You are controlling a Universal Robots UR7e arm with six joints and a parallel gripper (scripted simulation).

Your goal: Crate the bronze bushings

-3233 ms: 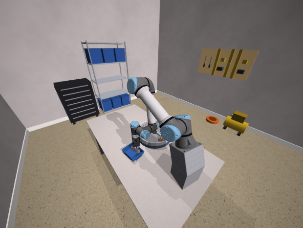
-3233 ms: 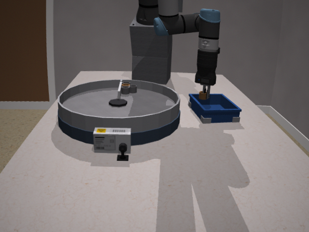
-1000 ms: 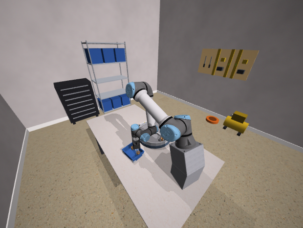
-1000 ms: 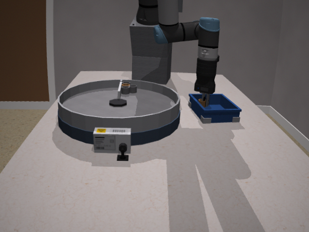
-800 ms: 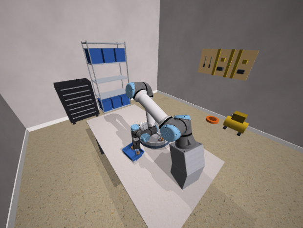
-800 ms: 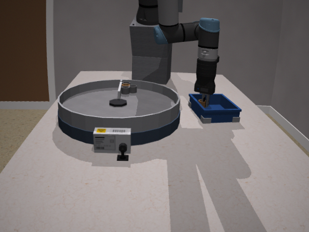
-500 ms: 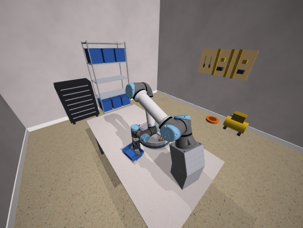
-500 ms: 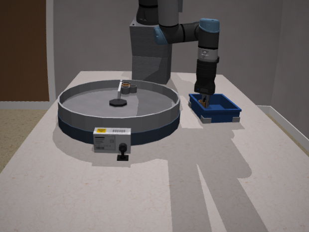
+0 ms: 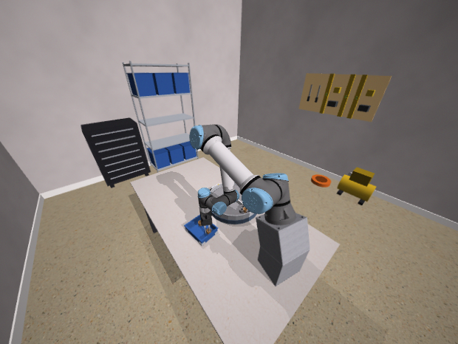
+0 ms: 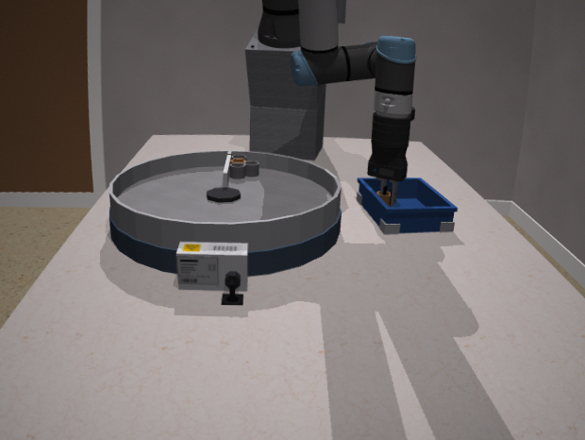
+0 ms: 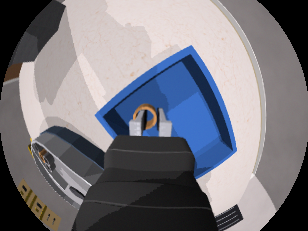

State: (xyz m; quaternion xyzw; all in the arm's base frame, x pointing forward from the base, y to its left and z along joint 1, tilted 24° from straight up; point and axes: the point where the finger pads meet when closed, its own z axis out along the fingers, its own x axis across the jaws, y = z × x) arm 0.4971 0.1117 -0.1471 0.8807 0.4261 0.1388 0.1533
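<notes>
Right now the blue crate is 4 cm ahead of my hand and 2 cm to the left of it. The rest, counted from my hand: grey turning table 4 cm ahead, 34 cm to the right, 2 cm above.
</notes>
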